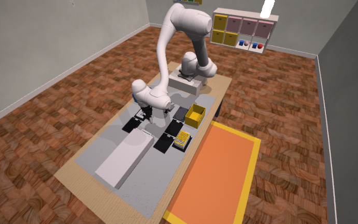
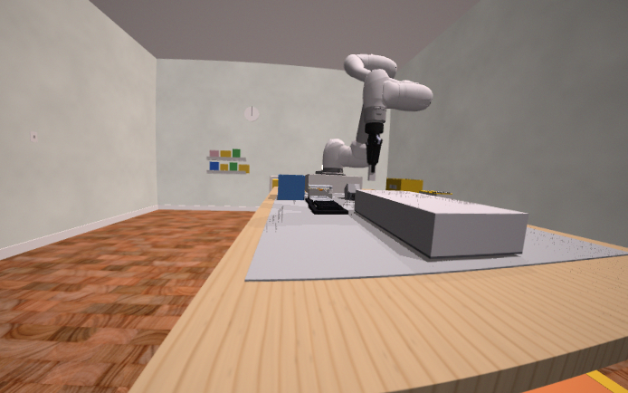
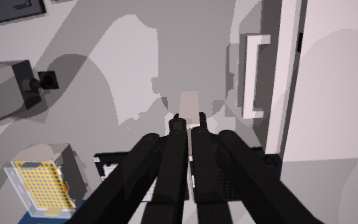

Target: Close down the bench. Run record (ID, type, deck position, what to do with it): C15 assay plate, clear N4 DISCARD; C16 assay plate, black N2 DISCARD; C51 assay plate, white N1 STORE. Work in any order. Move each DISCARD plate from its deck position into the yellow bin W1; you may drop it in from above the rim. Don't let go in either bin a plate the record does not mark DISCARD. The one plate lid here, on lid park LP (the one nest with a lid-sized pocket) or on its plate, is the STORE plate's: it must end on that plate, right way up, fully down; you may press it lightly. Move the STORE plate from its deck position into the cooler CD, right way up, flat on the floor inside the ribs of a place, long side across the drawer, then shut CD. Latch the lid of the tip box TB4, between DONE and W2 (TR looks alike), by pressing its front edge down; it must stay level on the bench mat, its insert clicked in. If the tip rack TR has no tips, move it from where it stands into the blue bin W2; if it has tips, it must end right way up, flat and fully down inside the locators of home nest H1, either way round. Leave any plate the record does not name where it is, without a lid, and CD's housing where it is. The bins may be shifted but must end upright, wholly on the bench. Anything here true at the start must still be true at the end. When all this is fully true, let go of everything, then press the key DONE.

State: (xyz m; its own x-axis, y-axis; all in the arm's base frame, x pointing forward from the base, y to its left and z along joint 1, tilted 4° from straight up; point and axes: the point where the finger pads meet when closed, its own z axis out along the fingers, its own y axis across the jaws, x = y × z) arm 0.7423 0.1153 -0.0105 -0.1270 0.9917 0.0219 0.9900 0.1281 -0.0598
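Right now my hand is 21 cm to the left of the pale plate, 13 cm above it and 7 cm past it. Also, from my hand: plate lid: 19 cm ahead, 12 cm below, 2 cm to the left; black assay plate: 19 cm to the right, 13 cm below, 10 cm ahead; white plate: 19 cm ahead, 12 cm below, 2 cm to the left.
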